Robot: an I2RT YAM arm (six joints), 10 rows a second.
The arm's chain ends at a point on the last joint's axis. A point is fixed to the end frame.
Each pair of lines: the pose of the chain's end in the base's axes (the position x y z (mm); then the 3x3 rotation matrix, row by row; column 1 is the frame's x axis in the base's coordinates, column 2 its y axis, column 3 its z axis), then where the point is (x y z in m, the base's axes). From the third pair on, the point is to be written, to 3 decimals.
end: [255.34 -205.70 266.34], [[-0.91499 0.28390 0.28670], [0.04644 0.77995 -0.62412], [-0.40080 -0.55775 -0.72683]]
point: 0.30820 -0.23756 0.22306
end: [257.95 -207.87 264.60], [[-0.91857 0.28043 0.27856], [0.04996 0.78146 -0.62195], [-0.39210 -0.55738 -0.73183]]
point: 0.31034 -0.23968 0.22071
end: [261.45 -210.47 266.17], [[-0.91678 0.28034 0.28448], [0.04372 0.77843 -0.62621], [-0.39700 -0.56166 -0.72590]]
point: 0.314 -0.242 0.223
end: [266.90 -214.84 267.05], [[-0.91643 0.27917 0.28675], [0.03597 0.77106 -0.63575], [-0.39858 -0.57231 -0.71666]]
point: 0.320 -0.247 0.224
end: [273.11 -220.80 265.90], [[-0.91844 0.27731 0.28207], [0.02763 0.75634 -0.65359], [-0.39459 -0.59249 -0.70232]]
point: 0.326 -0.254 0.224
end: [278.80 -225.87 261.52], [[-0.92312 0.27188 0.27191], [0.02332 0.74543 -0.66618], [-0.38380 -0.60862 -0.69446]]
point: 0.331 -0.260 0.219
